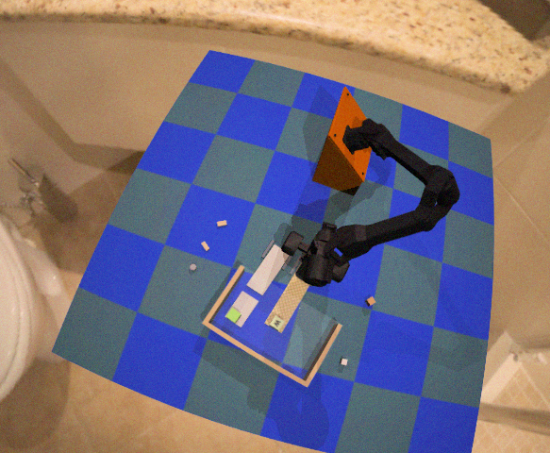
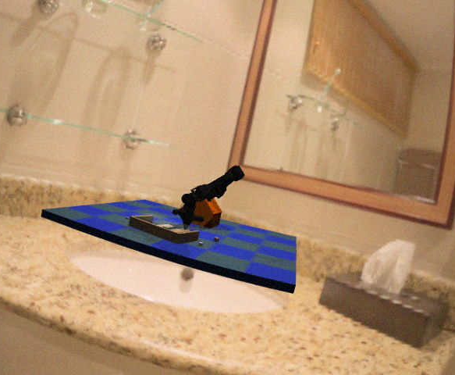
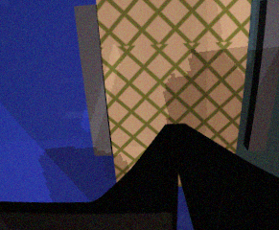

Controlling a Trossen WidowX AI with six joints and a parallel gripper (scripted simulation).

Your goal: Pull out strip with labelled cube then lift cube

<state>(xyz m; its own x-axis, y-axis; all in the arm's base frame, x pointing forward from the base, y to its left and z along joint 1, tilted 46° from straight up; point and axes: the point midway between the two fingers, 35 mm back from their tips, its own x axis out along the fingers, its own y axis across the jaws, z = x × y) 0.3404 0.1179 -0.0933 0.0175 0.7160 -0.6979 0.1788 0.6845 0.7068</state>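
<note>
The lattice strip lies 9 cm ahead of my gripper tip and 2 cm to the right of it. Also, from my gripper tip: grey peg 13 cm ahead, 32 cm to the right.
</note>
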